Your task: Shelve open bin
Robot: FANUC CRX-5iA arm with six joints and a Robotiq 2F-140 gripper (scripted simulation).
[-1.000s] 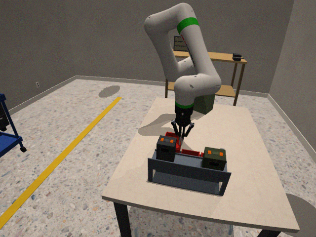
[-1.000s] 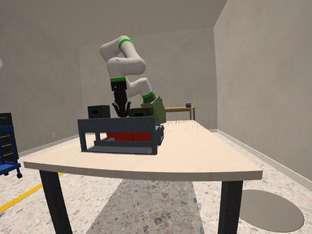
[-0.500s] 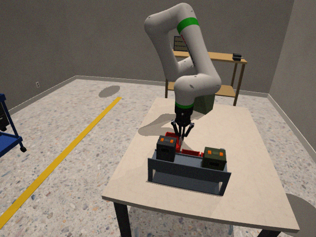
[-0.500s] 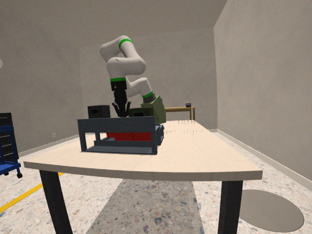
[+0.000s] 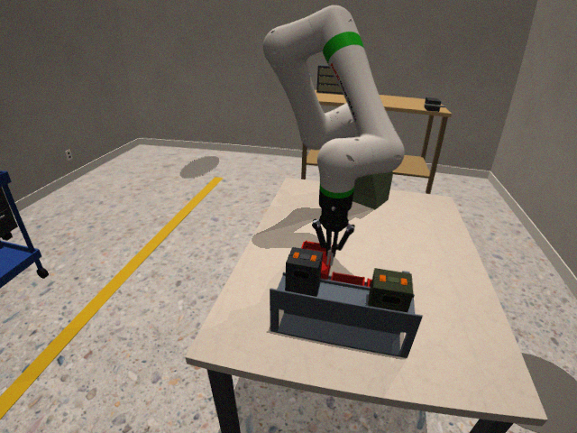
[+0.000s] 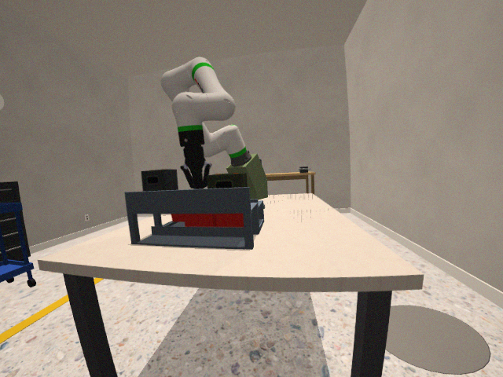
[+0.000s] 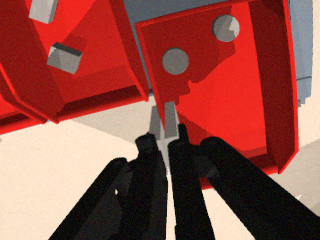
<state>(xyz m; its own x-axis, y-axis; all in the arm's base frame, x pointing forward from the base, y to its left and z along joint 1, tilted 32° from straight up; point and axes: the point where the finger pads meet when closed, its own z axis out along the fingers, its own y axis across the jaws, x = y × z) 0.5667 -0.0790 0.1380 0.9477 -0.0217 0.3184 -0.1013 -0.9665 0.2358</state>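
My gripper is now 13 cm short of the shelf floor, 5 cm to the right of it and 11 cm above it. Also, from my hand: green box (20 cm ahead, 16 cm to the left, 4 cm above); then black box (17 cm ahead, 7 cm to the right, 5 cm above).
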